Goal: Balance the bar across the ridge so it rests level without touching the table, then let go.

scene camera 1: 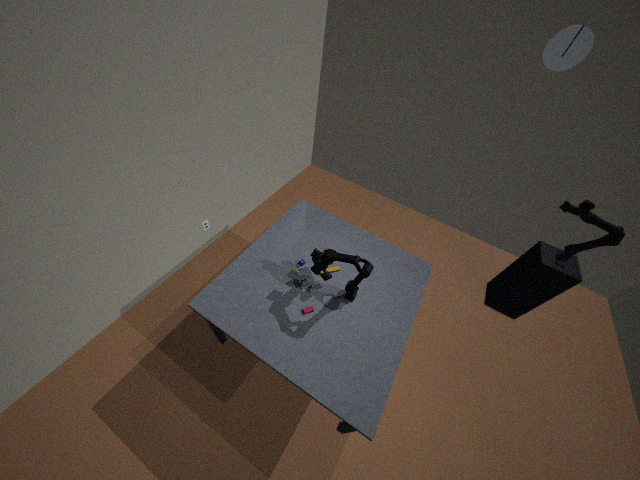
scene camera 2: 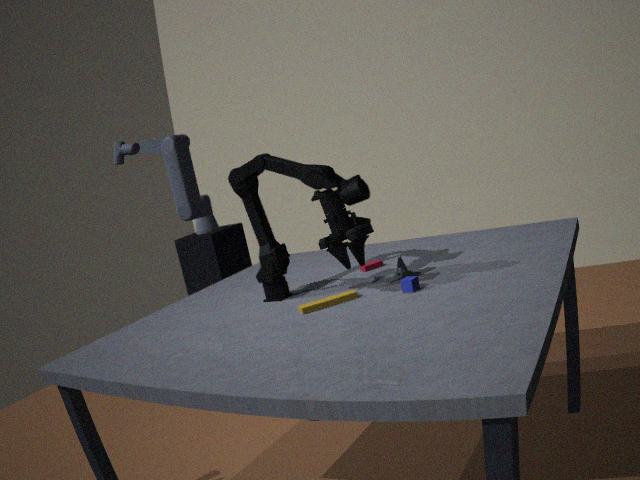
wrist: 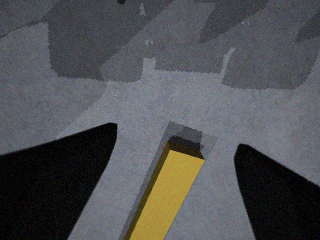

Path:
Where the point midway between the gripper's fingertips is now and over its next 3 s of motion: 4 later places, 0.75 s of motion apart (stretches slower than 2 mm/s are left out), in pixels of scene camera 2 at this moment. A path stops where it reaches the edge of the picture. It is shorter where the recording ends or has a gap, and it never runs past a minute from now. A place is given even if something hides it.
My gripper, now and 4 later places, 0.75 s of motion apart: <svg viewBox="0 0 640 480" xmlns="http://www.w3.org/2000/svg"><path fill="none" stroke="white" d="M356 267L334 273L337 292L338 299L336 289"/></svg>

